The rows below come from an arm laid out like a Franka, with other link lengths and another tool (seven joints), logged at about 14 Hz.
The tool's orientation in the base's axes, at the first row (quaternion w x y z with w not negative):
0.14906, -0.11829, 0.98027, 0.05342
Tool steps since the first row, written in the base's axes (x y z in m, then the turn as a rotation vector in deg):
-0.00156, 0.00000, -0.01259, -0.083, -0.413, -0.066
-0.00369, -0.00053, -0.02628, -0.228, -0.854, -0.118
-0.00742, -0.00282, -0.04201, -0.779, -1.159, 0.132
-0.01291, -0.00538, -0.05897, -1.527, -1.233, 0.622
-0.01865, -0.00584, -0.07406, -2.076, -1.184, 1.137
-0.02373, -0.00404, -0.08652, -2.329, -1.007, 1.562
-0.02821, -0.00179, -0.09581, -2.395, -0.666, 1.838
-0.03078, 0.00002, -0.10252, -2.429, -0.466, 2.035
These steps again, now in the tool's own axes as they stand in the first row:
0.00529, -0.00049, 0.01152, 0.186, -0.383, -0.018
0.01155, -0.00142, 0.02386, 0.432, -0.777, -0.071
0.02030, -0.00380, 0.03743, 0.933, -0.918, -0.505
0.03112, -0.00610, 0.05165, 1.493, -0.770, -1.190
0.04114, -0.00617, 0.06431, 1.835, -0.551, -1.826
0.04926, -0.00403, 0.07498, 1.902, -0.287, -2.276
0.05576, -0.00139, 0.08287, 1.805, 0.078, -2.509
0.05980, 0.00053, 0.08878, 1.733, 0.293, -2.677

